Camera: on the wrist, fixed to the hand. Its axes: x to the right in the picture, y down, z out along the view.
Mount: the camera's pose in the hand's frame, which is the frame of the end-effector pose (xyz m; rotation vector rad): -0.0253 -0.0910 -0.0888 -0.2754 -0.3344 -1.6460
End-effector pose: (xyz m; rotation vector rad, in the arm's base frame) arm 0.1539 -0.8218 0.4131 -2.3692 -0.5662 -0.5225
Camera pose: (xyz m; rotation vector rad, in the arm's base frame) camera 0.0665 -0.8231 0.5088 1.5166 2.4602 0.7689
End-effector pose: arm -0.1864 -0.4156 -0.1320 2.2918 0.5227 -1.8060
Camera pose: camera -0.1457 -0.3047 -0.0786 -0.7558 -1.9917 1.5057
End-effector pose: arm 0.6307 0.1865 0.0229 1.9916 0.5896 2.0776
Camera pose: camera 0.5331 0.2452 -0.0391 0.8742 1.1659 0.7031
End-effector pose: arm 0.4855 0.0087 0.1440 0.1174 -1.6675 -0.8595
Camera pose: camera 0.5384 -0.0859 0.0728 1.3266 -1.4815 -2.3783
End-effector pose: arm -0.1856 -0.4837 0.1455 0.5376 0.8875 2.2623
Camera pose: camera -0.1805 -0.4896 0.0161 -0.0465 0.4519 0.7116
